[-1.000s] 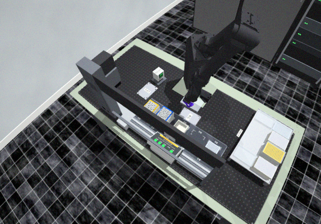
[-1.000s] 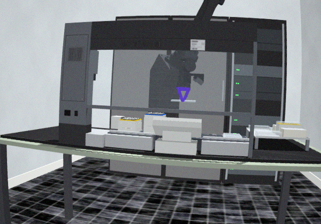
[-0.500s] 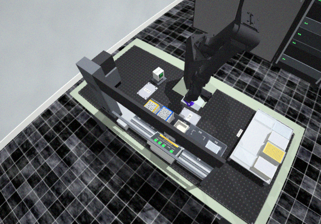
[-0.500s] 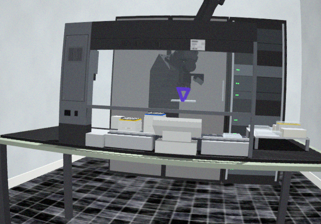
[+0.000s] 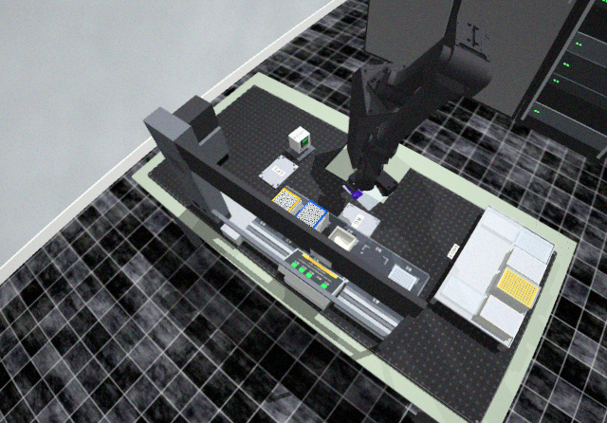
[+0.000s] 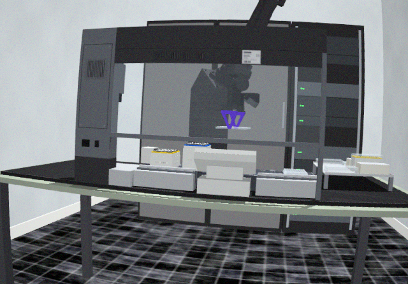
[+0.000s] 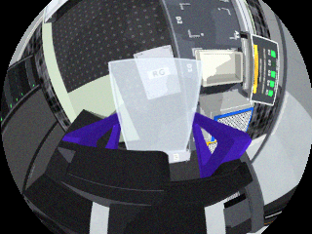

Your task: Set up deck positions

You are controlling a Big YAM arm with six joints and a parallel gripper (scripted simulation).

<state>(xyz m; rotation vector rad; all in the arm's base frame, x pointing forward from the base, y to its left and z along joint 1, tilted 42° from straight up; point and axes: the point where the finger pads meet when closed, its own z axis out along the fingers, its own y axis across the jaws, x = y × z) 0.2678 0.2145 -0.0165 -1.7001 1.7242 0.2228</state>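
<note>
My gripper is now right at the clear plate lid. The rest, counted from my hand: blue-rimmed tip rack 20 cm ahead, 10 cm below, 4 cm to the right; white reservoir 16 cm below, 15 cm ahead, 6 cm to the left; yellow-rimmed tip rack 24 cm ahead, 16 cm to the right, 12 cm below.
</note>
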